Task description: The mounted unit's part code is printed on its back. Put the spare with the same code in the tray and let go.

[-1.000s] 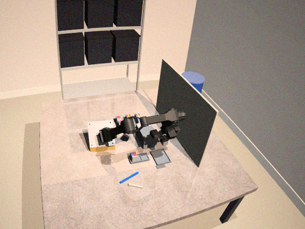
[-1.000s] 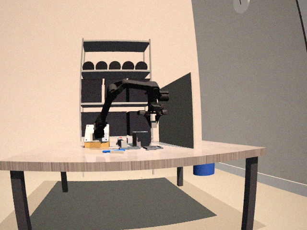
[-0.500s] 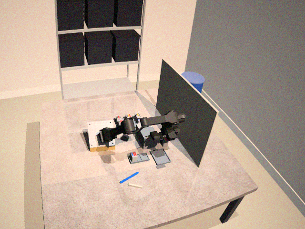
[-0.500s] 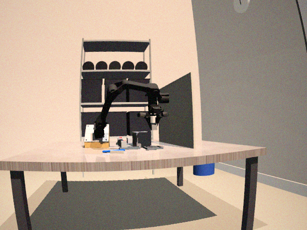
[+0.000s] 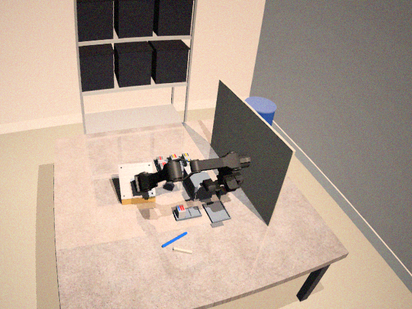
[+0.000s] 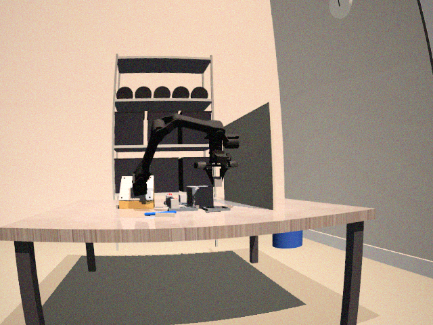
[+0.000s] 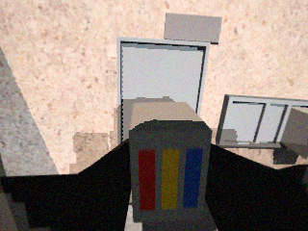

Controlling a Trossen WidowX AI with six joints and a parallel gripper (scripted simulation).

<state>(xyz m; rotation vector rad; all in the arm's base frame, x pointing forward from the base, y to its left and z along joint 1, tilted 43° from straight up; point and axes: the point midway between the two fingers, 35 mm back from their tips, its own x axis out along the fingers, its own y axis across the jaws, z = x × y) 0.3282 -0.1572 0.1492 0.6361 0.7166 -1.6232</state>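
The flat grey tray is 110 mm below my gripper tip and 10 mm behind it. From my gripper tip the other things lie so: tall dark panel: 200 mm ahead, 170 mm to the left, 110 mm above; grey mounted unit: 190 mm to the left, 60 mm below, 30 mm behind; low grey holder: 150 mm behind, 100 mm below, 30 mm to the left.
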